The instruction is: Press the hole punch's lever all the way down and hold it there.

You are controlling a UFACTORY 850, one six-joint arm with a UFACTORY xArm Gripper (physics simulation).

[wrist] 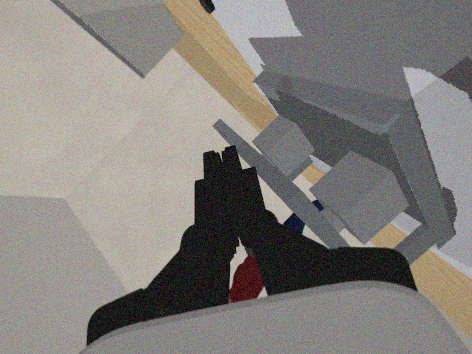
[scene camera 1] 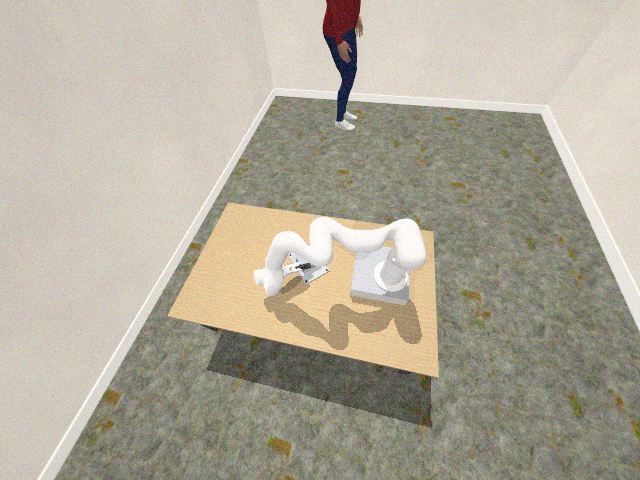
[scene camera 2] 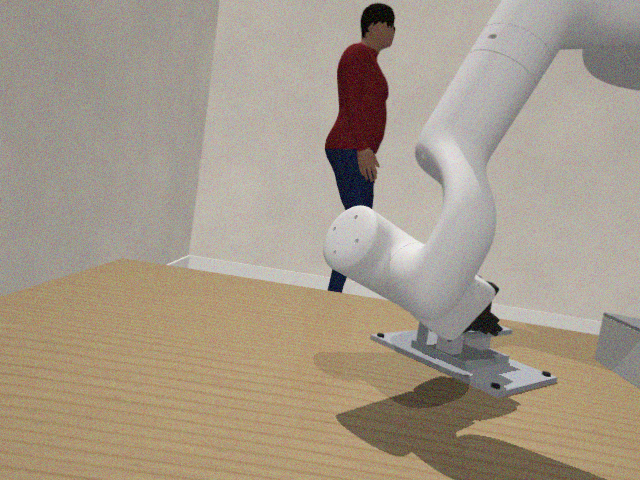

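The grey hole punch (scene camera 1: 316, 273) (scene camera 2: 523, 378) (wrist: 360, 197) sits on the table with its flat base plate and two blocks. Its lever (scene camera 2: 506, 331) (wrist: 270, 172) is a thin grey bar; in the wrist view it runs close along the blocks, with little gap showing. My gripper (scene camera 1: 309, 266) (scene camera 2: 497, 330) (wrist: 226, 168) is shut and empty. Its black fingertips are at the lever's free end, and they overlap the lever's edge in the wrist view. Whether they touch it is hard to tell. The gripper body hides most of the lever in scene camera 2.
The wooden table (scene camera 1: 222, 289) (scene camera 2: 155, 361) carries the arm's grey base block (scene camera 1: 364, 273) (scene camera 2: 617, 343) (wrist: 135, 35) to the right of the punch. A person in a red top (scene camera 1: 341, 20) (scene camera 2: 361, 103) (wrist: 247, 280) stands beyond the table near the wall.
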